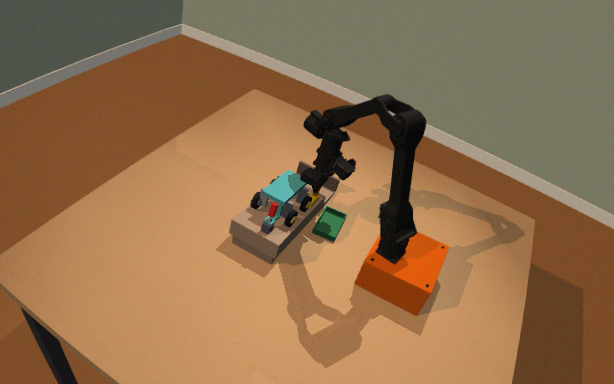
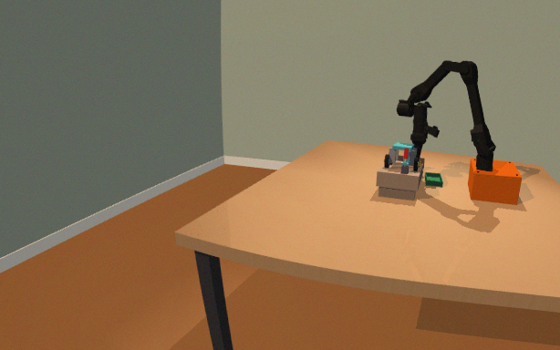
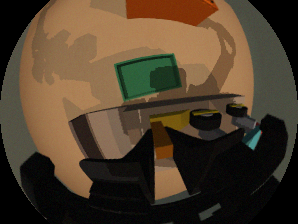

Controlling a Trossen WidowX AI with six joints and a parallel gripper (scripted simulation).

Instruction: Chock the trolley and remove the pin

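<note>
Now: gripper tip 2 cm to the right of the yellow chock. Also, from my gripper tip: teal-topped trolley (13 cm to the left, 3 cm ahead, 2 cm above); green tray (10 cm below, 8 cm behind); ramp block (12 cm to the left, 4 cm below, 3 cm ahead).
</note>
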